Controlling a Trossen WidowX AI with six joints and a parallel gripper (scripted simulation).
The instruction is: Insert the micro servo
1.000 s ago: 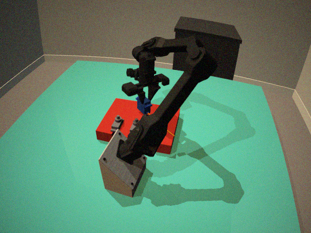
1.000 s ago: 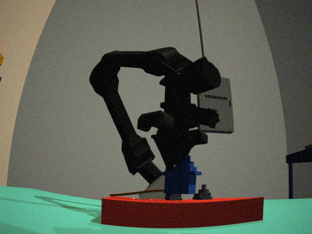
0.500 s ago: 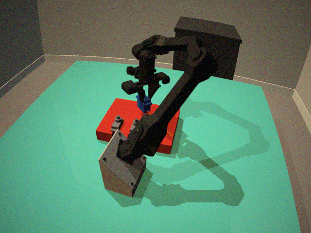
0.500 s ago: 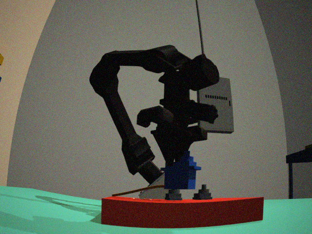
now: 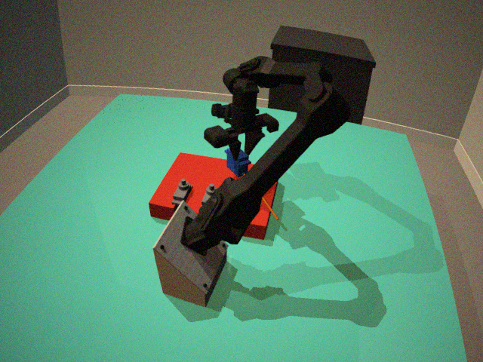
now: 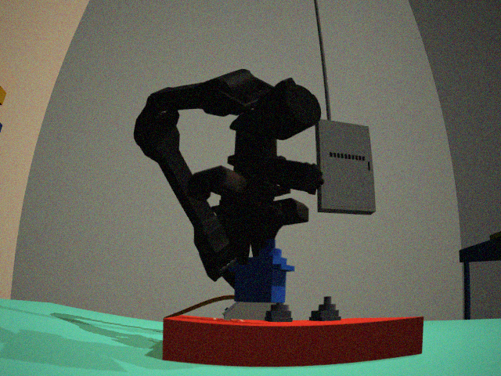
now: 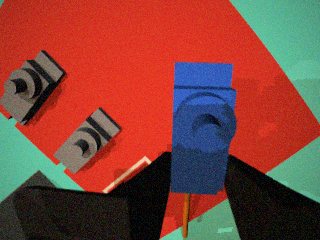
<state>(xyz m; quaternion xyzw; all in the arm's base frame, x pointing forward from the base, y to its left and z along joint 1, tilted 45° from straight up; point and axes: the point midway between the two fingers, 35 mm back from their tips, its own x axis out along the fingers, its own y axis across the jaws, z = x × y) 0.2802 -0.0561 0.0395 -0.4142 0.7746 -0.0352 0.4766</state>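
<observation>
My gripper tip is 2 cm short of the red deck, 5 cm to the right of it and 10 cm above it.
</observation>
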